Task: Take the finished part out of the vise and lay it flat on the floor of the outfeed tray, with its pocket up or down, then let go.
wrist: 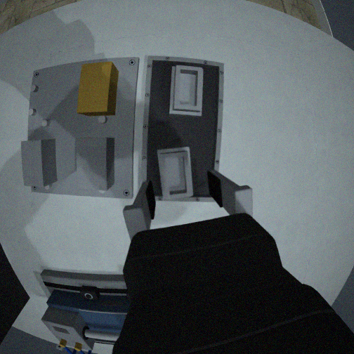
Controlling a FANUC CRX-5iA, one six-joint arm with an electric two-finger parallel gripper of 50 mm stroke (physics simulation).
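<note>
The outfeed tray (183, 131) is a dark-floored rectangle with a light rim at the upper middle of the wrist view. One grey part (186, 108) lies flat at its far end, pocket up. A second grey part (175, 172) lies flat, slightly turned, near its lower end, also pocket up. My gripper (180, 187) is open with nothing between its fingers; in the view its fingertips stand either side of the tray's lower end, and their height is hard to tell. The vise (102, 302) is at the lower left, partly hidden by my gripper's black body; no part shows in its visible stretch.
A grey plate (62, 90) left of the tray bears a yellow block (96, 89), two grey blocks (37, 163) (96, 162) and several short round pins. Blue hoses with brass fittings (78, 346) show at the vise's lower left.
</note>
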